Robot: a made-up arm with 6 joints. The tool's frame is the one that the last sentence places.
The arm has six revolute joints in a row. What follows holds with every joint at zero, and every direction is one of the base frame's. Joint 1 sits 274.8 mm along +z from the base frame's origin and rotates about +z. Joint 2 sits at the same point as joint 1 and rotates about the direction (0, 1, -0.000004). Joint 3 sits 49 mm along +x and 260.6 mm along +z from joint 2 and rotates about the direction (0, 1, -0.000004). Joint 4 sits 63.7 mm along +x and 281.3 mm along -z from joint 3 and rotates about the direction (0, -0.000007, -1). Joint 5 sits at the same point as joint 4 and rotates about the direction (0, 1, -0.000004). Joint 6 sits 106.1 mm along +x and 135.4 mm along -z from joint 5 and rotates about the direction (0, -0.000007, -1). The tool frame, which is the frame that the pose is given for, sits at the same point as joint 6; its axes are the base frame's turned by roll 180, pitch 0 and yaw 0 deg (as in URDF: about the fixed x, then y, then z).
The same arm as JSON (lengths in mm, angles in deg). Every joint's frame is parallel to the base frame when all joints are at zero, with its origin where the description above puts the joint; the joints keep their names.
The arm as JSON. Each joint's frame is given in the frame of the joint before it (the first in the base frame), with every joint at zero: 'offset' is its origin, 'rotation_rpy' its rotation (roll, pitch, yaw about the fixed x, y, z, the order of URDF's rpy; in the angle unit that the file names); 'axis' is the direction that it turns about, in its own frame. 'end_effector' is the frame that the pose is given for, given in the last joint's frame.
{"length_unit": "mm", "angle_unit": "deg", "chain": [{"id": "joint 1", "offset": [0.0, 0.0, 274.8], "rotation_rpy": [0.0, 0.0, 0.0], "axis": [0.0, 0.0, 1.0]}, {"id": "joint 2", "offset": [0.0, 0.0, 0.0], "rotation_rpy": [0.0, 0.0, 0.0], "axis": [0.0, 1.0, 0.0]}, {"id": "joint 3", "offset": [49.0, 0.0, 260.6], "rotation_rpy": [0.0, 0.0, 0.0], "axis": [0.0, 1.0, 0.0]}, {"id": "joint 4", "offset": [63.7, 0.0, -281.3], "rotation_rpy": [0.0, 0.0, 0.0], "axis": [0.0, 0.0, -1.0]}, {"id": "joint 5", "offset": [0.0, 0.0, 0.0], "rotation_rpy": [0.0, 0.0, 0.0], "axis": [0.0, 1.0, 0.0]}, {"id": "joint 6", "offset": [106.1, 0.0, -135.4], "rotation_rpy": [0.0, 0.0, 0.0], "axis": [0.0, 0.0, -1.0]}], "end_effector": {"offset": [0.0, 0.0, 0.0], "rotation_rpy": [180.0, 0.0, 0.0]}}
